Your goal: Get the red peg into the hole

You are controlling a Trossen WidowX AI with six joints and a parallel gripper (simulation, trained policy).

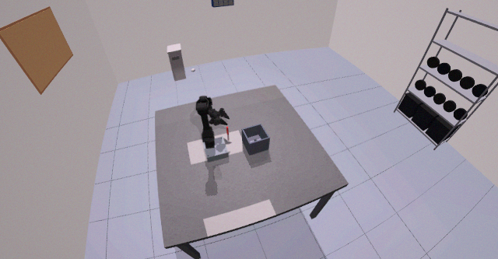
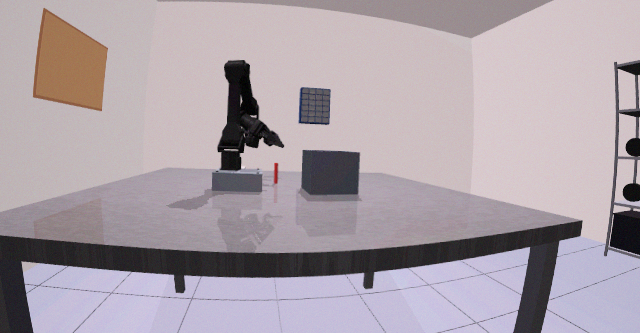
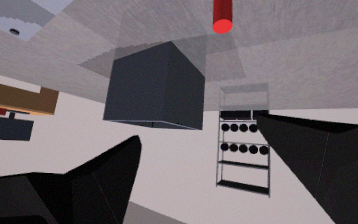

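My gripper tip is now 10 mm past the red peg, 20 mm to the right of it and 120 mm above it.
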